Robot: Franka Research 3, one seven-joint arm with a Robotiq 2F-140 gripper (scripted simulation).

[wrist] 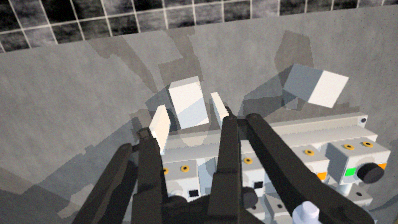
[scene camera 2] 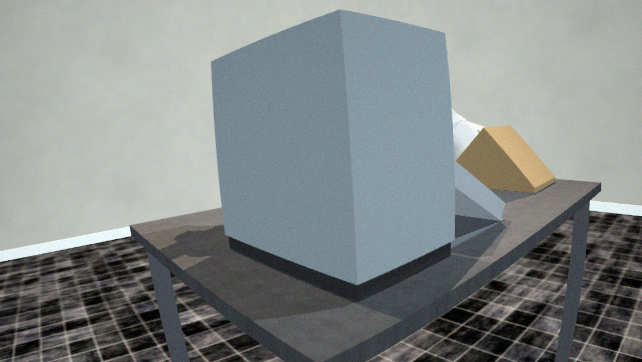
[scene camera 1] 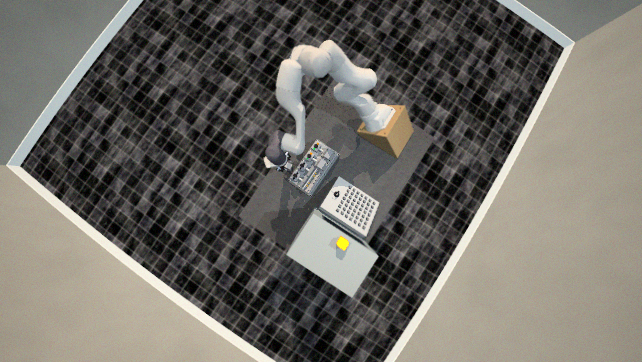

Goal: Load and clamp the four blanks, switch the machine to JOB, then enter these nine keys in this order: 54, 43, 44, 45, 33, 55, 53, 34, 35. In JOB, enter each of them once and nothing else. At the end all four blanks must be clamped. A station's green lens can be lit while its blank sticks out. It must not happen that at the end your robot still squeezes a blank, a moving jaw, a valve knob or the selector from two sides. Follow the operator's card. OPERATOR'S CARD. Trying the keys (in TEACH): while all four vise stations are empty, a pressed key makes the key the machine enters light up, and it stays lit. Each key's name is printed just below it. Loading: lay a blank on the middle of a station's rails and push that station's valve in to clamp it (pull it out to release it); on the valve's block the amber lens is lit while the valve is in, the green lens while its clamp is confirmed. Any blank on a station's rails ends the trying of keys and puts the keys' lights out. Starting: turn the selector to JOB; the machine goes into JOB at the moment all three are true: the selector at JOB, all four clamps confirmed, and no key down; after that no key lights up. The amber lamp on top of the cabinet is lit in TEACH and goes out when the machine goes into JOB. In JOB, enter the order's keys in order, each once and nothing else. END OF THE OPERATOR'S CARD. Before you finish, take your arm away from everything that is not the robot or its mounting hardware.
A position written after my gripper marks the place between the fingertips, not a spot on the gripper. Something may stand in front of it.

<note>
I see my gripper point(wrist: 190, 108), a blank point(wrist: 312, 85), a blank point(wrist: 186, 94), a grey cabinet point(scene camera 2: 334, 138) and a key panel point(scene camera 2: 477, 209).
The grey cabinet shows as well in scene camera 1 point(scene camera 1: 317, 249). The key panel shows as well in scene camera 1 point(scene camera 1: 329, 205).
</note>
